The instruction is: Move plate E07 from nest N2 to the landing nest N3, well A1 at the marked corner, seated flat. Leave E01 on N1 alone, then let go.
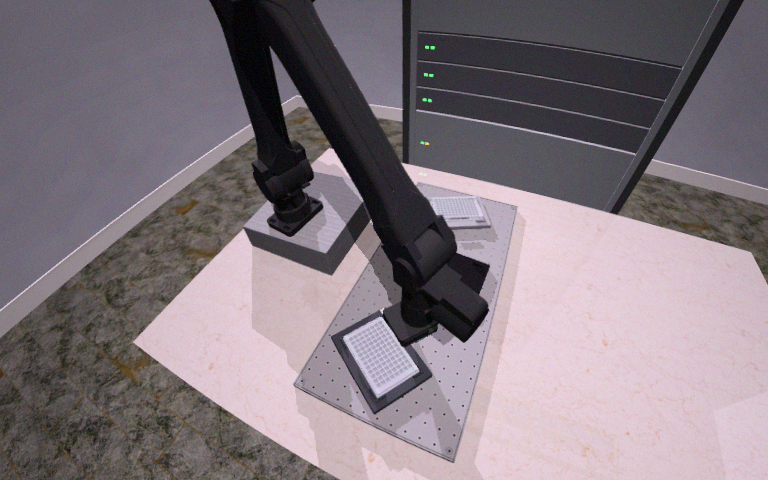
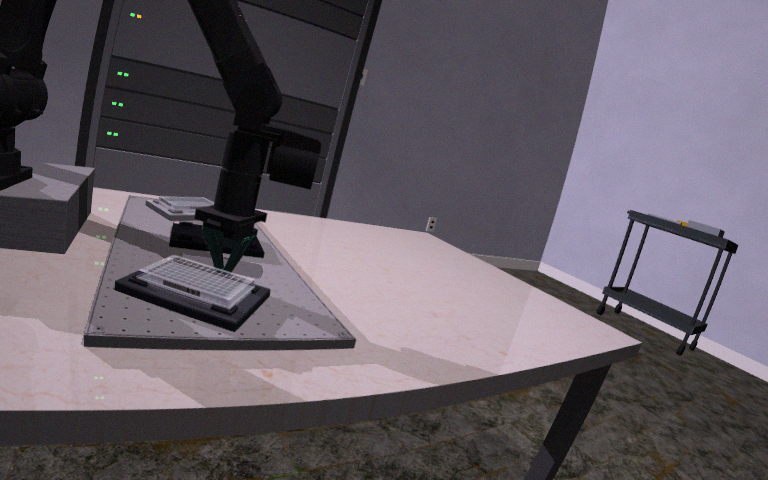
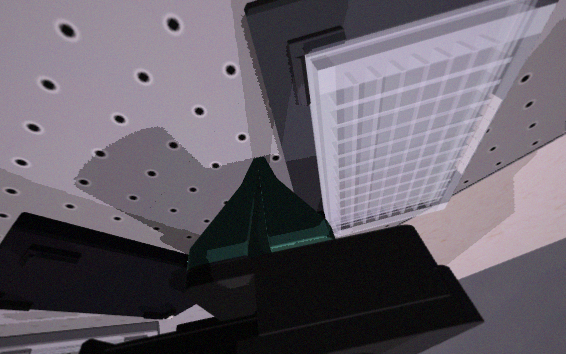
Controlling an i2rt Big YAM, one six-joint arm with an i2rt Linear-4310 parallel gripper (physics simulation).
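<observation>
A clear-lidded white well plate (image 1: 380, 356) (image 2: 195, 280) (image 3: 400, 130), apparently E07, lies on the near dark nest (image 1: 407, 387) (image 2: 249, 308) (image 3: 280, 30), apparently N3. Its well A1 label is not readable, and I cannot tell whether every edge is fully seated. My gripper (image 2: 223, 268) (image 3: 260, 165) is shut and empty, fingertips pointing down beside the plate, on the side towards the middle nest. The middle dark nest (image 1: 474, 272) (image 2: 182, 234) (image 3: 95, 272), apparently N2, holds no plate. Another plate (image 1: 455, 207) (image 2: 184, 202), apparently E01, sits on the far light-grey nest (image 1: 481, 224) (image 2: 161, 210).
The nests stand on a perforated metal board (image 1: 436, 421) (image 2: 283, 331) (image 3: 100, 100) on the pink table (image 1: 623, 339) (image 2: 424, 294). The arm's grey base block (image 1: 300, 249) (image 2: 39, 226) is at the left. A rack cabinet (image 1: 526, 169) stands behind; a cart (image 2: 656, 308) stands at the right.
</observation>
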